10 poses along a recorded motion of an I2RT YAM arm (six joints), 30 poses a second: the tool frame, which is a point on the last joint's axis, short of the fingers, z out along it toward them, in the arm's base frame.
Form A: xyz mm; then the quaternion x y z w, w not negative.
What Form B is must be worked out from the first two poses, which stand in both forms.
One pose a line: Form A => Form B
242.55, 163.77, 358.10, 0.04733, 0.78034, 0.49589, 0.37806 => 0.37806, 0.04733, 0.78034, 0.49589, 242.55, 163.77, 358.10
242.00, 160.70, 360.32, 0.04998, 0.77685, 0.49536, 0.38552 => 0.38552, 0.04998, 0.77685, 0.49536, 242.00, 160.70, 360.32
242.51, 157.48, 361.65, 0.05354, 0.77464, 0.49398, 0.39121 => 0.39121, 0.05354, 0.77464, 0.49398, 242.51, 157.48, 361.65
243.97, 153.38, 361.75, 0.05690, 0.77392, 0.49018, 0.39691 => 0.39691, 0.05690, 0.77392, 0.49018, 243.97, 153.38, 361.75
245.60, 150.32, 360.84, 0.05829, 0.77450, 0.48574, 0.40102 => 0.40102, 0.05829, 0.77450, 0.48574, 245.60, 150.32, 360.84
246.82, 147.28, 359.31, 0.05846, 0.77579, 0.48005, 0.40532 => 0.40532, 0.05846, 0.77579, 0.48005, 246.82, 147.28, 359.31
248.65, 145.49, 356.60, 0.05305, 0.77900, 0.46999, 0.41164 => 0.41164, 0.05305, 0.77900, 0.46999, 248.65, 145.49, 356.60
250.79, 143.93, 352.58, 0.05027, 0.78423, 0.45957, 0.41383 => 0.41383, 0.05027, 0.78423, 0.45957, 250.79, 143.93, 352.58
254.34, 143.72, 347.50, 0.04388, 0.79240, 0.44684, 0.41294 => 0.41294, 0.04388, 0.79240, 0.44684, 254.34, 143.72, 347.50
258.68, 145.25, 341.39, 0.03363, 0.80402, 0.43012, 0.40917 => 0.40917, 0.03363, 0.80402, 0.43012, 258.68, 145.25, 341.39
